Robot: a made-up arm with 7 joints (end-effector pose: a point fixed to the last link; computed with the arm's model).
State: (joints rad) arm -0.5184 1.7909 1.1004 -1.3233 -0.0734 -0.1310 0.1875
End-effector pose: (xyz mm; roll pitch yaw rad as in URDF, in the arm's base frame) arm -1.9 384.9 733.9 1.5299 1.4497 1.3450
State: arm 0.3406 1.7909 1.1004 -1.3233 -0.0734 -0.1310 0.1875
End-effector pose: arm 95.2 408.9 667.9 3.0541 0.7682 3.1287
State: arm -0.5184 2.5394 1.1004 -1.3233 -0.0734 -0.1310 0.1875
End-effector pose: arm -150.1 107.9 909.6 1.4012 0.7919 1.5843
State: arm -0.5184 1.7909 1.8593 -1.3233 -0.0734 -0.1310 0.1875
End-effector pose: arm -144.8 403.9 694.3 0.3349 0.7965 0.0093
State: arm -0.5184 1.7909 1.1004 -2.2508 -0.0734 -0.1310 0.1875
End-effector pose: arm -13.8 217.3 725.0 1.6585 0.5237 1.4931
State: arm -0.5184 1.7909 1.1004 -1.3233 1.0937 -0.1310 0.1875
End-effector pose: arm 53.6 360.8 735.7 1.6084 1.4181 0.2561
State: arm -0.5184 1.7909 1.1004 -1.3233 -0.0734 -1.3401 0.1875
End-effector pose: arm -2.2 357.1 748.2 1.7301 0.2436 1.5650
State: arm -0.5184 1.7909 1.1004 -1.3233 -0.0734 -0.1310 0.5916
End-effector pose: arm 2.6 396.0 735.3 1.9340 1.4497 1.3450
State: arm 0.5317 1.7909 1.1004 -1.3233 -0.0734 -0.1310 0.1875
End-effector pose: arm 106.4 417.5 644.3 3.0498 0.5886 -3.0917
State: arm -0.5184 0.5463 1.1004 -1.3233 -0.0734 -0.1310 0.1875
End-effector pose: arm 259.3 328.1 226.0 -1.2299 0.5997 -2.0349
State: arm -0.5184 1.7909 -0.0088 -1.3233 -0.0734 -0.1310 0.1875
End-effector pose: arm 168.0 404.2 607.6 3.0514 0.4939 3.0825
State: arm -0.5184 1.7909 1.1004 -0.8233 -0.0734 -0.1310 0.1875
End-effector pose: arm 5.0 458.1 676.8 -1.4040 1.1901 -1.5984
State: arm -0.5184 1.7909 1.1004 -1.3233 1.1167 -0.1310 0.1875
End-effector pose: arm 54.3 359.8 735.8 1.6119 1.4176 0.2366
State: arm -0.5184 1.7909 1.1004 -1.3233 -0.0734 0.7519 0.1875
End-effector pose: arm -1.2 386.0 710.5 -1.3438 0.8055 -1.5413
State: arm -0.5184 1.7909 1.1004 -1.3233 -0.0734 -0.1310 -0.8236
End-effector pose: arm 7.3 357.5 730.9 0.5188 1.4497 1.3450
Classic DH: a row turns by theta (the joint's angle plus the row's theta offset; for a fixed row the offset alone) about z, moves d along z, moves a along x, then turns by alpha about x. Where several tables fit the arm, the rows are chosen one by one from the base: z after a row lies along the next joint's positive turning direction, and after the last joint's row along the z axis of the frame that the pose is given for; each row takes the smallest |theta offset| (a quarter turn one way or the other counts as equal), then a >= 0, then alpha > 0; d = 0 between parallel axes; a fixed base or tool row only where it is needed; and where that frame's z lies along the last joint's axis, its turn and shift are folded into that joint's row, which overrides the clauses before.
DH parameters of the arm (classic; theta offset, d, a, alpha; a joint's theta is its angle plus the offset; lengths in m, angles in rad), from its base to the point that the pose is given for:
base (fixed): 0 0.4436 -0.03 -1.2217
joint 1: -1.5708 -0.02 0.0034 -1.5708
joint 2: 1.2217 -0.02 0 1.5708
joint 3: 1.5708 -0.35 0.05 -1.5708
joint 4: 0 -0.04 -0.02 1.5708
joint 5: 0 -0.16 -0.03 -1.5708
joint 6: 0 -0.02 -0.02 1.5708
joint 7: 0 -0.01 0 1.5708
tool (fixed): 1.5708 -0.03 0 0

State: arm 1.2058 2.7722 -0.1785 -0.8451 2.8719 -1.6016 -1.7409
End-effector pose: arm 305.0 299.6 529.4 2.0051 1.0183 2.9040
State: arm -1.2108 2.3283 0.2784 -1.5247 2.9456 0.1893 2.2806
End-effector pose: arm -114.4 140.8 745.2 0.4289 0.9674 1.9068
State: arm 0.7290 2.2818 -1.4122 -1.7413 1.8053 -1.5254 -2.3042
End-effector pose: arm -114.1 326.6 522.2 1.7250 -0.4619 -2.7330
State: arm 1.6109 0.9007 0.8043 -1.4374 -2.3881 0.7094 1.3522
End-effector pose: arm -244.6 299.6 460.2 1.9666 -0.0643 -2.4590
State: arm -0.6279 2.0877 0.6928 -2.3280 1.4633 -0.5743 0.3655
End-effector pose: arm 65.9 130.8 706.8 -2.8840 0.3093 1.2337
